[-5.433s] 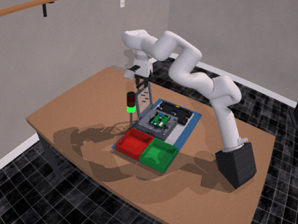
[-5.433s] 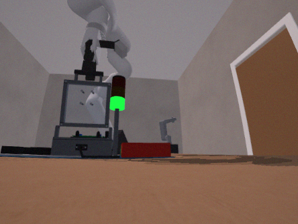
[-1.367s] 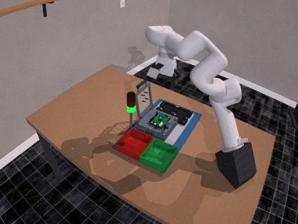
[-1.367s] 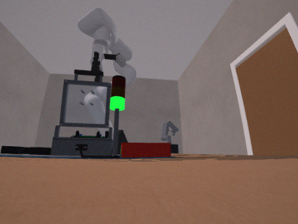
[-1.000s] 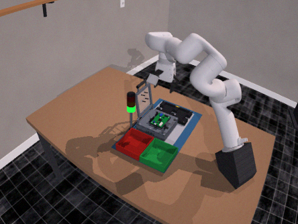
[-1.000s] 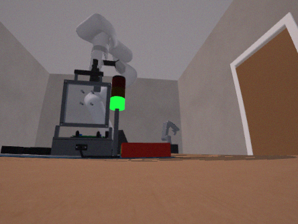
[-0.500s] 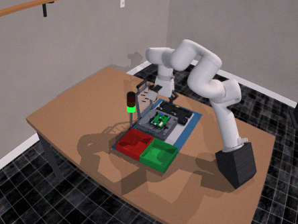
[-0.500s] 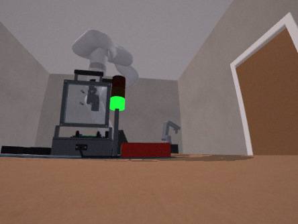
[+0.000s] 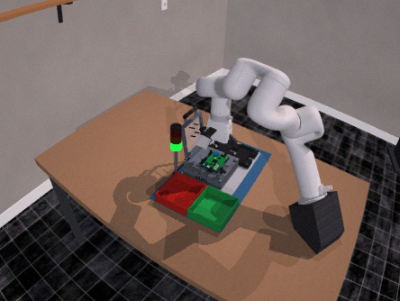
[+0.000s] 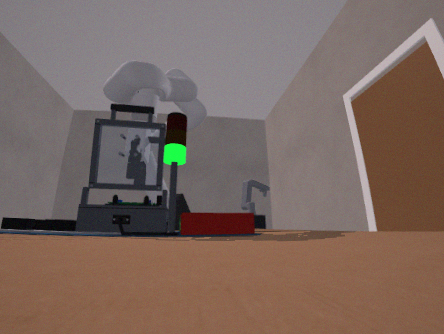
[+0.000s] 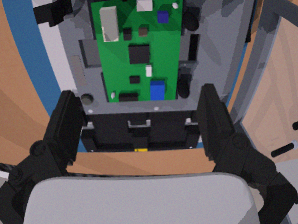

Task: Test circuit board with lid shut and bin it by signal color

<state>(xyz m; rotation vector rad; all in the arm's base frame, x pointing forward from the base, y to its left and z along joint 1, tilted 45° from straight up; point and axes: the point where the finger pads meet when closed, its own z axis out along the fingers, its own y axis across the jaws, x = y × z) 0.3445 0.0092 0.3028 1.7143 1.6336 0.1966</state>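
Right now my hand is 6 cm above the green circuit board. Also, from my hand: tester lid (11 cm ahead, 5 cm above, 2 cm to the right); then black latch block (7 cm to the left, 5 cm below, 5 cm behind); then tester plate (7 cm below, 1 cm ahead).
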